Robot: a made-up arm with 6 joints. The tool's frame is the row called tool.
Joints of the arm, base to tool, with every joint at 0 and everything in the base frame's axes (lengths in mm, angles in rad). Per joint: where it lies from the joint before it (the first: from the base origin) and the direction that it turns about. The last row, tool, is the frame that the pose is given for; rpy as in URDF.
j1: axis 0 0 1 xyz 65.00 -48.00 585.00
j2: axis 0 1 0 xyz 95.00 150.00 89.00
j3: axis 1 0 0 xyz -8.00 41.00 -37.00
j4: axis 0 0 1 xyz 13.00 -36.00 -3.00
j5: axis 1 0 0 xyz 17.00 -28.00 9.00
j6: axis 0 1 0 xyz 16.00 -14.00 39.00
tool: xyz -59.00 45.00 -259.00 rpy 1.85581 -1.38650 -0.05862
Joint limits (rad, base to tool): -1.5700..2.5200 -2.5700..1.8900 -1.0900..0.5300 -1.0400..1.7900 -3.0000..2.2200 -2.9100..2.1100
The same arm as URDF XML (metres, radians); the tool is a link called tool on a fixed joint. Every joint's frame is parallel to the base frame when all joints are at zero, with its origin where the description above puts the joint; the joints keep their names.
<robot name="arm">
  <link name="base_link"/>
  <link name="link1"/>
  <link name="link2"/>
  <link name="link3"/>
  <link name="link4"/>
  <link name="link5"/>
  <link name="link6"/>
  <link name="tool"/>
  <joint name="j1" type="revolute">
    <parent link="base_link"/>
    <child link="link1"/>
    <origin xyz="0.0650 -0.0480 0.5850" rpy="0.0000 0.0000 0.0000"/>
    <axis xyz="0 0 1"/>
    <limit lower="-1.5700" upper="2.5200"/>
  </joint>
  <joint name="j2" type="revolute">
    <parent link="link1"/>
    <child link="link2"/>
    <origin xyz="0.0950 0.1500 0.0890" rpy="0.0000 0.0000 0.0000"/>
    <axis xyz="0 1 0"/>
    <limit lower="-2.5700" upper="1.8900"/>
  </joint>
  <joint name="j3" type="revolute">
    <parent link="link2"/>
    <child link="link3"/>
    <origin xyz="-0.0080 0.0410 -0.0370" rpy="0.0000 0.0000 0.0000"/>
    <axis xyz="1 0 0"/>
    <limit lower="-1.0900" upper="0.5300"/>
  </joint>
  <joint name="j4" type="revolute">
    <parent link="link3"/>
    <child link="link4"/>
    <origin xyz="0.0130 -0.0360 -0.0030" rpy="0.0000 0.0000 0.0000"/>
    <axis xyz="0 0 1"/>
    <limit lower="-1.0400" upper="1.7900"/>
  </joint>
  <joint name="j5" type="revolute">
    <parent link="link4"/>
    <child link="link5"/>
    <origin xyz="0.0170 -0.0280 0.0090" rpy="0.0000 0.0000 0.0000"/>
    <axis xyz="1 0 0"/>
    <limit lower="-3.0000" upper="2.2200"/>
  </joint>
  <joint name="j6" type="revolute">
    <parent link="link5"/>
    <child link="link6"/>
    <origin xyz="0.0160 -0.0140 0.0390" rpy="0.0000 0.0000 0.0000"/>
    <axis xyz="0 1 0"/>
    <limit lower="-2.9100" upper="2.1100"/>
  </joint>
  <joint name="tool_joint" type="fixed">
    <parent link="link6"/>
    <child link="tool"/>
    <origin xyz="-0.0590 0.0450 -0.2590" rpy="1.8558 -1.3865 -0.0586"/>
  </joint>
</robot>

